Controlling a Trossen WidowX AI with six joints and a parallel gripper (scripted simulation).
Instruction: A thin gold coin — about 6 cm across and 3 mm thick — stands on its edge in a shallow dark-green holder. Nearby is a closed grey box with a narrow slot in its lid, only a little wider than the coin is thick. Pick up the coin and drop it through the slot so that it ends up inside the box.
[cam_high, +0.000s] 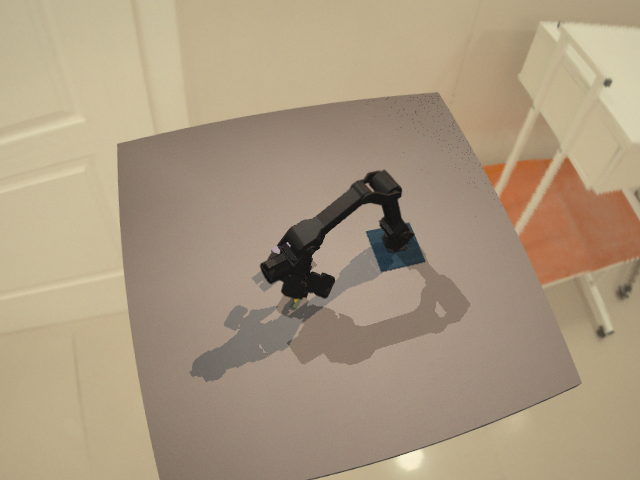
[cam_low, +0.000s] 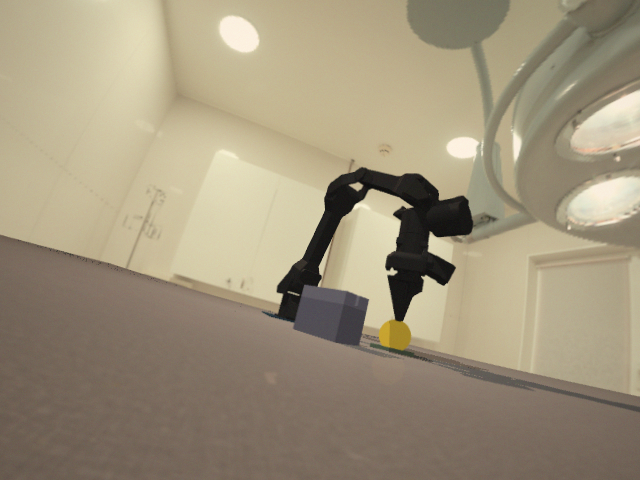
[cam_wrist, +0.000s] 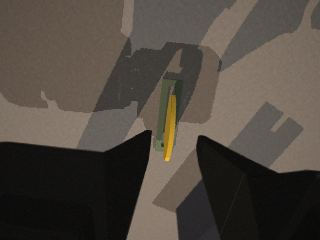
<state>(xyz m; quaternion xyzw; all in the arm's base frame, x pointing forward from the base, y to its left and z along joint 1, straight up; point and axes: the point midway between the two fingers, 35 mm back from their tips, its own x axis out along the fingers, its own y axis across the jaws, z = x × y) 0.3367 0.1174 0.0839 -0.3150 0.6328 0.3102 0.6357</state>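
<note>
Right now the coin is 2 cm below my gripper tip.
</note>
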